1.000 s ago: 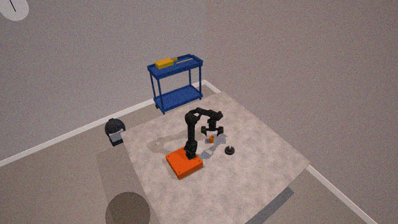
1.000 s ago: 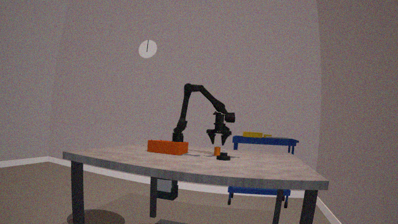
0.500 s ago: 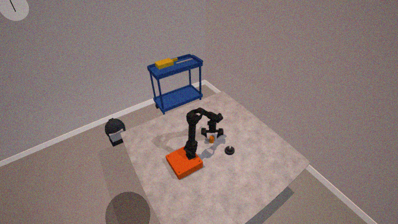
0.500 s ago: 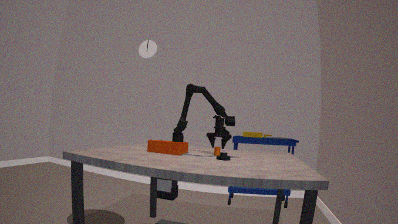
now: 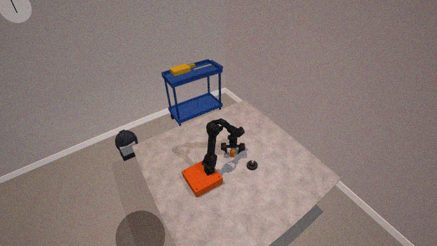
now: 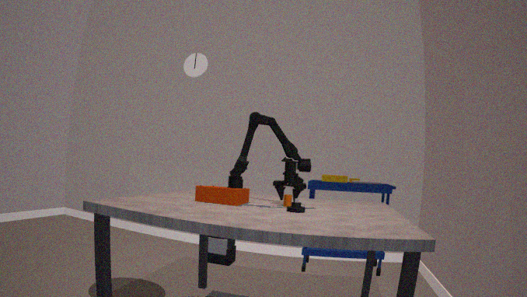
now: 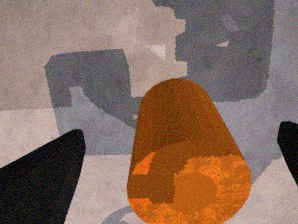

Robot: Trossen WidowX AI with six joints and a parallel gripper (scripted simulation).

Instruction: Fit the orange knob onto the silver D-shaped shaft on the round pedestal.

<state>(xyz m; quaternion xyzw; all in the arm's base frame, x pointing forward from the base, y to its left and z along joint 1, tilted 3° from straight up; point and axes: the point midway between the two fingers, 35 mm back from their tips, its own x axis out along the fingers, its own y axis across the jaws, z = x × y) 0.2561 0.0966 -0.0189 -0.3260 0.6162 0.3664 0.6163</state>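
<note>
The orange knob is 20 mm above my gripper tip. The rest, counted from my gripper tip: pedestal 170 mm to the right, 80 mm ahead.
</note>
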